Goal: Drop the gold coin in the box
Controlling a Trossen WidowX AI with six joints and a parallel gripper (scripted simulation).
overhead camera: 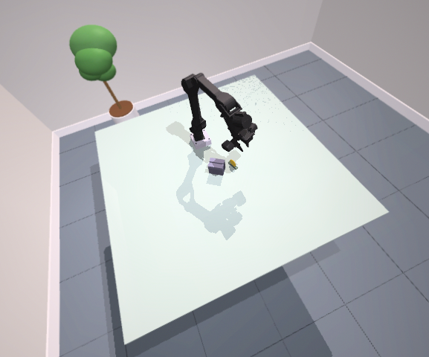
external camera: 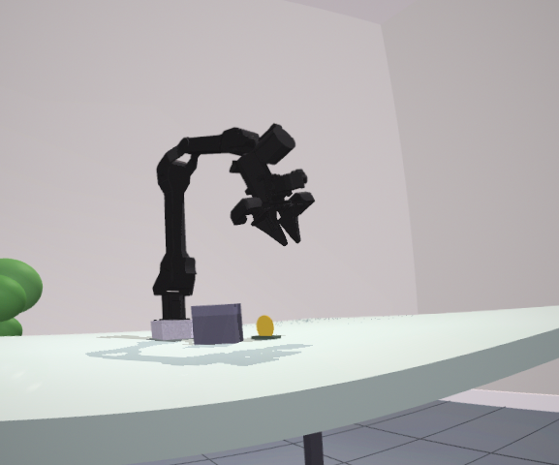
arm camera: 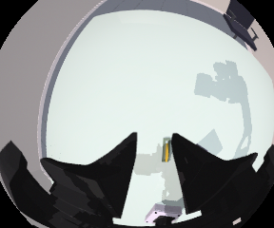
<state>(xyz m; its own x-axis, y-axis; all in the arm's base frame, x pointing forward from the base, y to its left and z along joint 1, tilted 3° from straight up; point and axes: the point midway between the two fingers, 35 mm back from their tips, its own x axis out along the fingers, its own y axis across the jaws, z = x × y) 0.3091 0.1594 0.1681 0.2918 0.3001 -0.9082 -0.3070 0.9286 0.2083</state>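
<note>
My gripper tip is now 50 mm past the gold coin, 50 mm to the left of it and 160 mm above it.
</note>
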